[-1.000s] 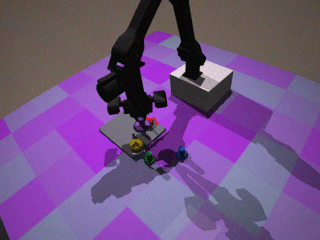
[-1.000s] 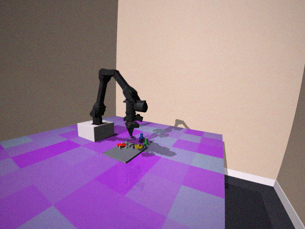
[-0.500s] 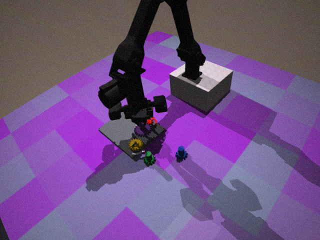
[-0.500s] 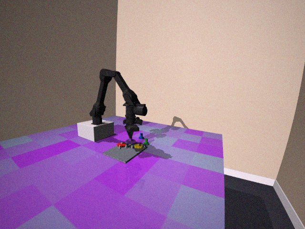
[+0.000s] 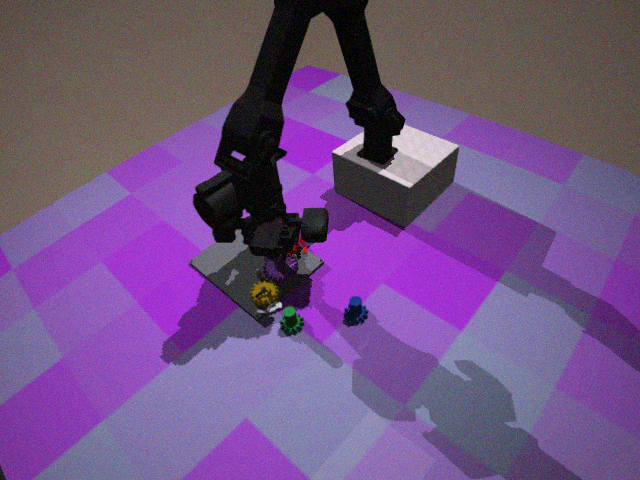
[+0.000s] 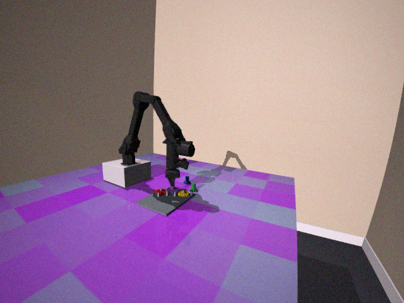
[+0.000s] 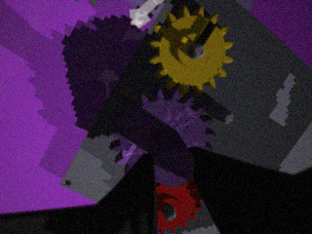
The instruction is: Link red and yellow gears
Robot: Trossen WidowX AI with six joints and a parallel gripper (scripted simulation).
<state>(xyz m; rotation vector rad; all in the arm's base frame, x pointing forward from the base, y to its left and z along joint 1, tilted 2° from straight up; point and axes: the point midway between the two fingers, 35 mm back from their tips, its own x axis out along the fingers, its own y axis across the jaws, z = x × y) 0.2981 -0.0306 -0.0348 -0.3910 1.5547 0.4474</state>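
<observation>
My gripper tip is 5 cm past the red gear, 3 cm to the left of it and 3 cm above it. Round my gripper tip: purple gear: 1 cm below; yellow gear: 6 cm ahead, 1 cm to the left, 3 cm below; green gear: 8 cm ahead, 8 cm to the left, 3 cm below.
</observation>
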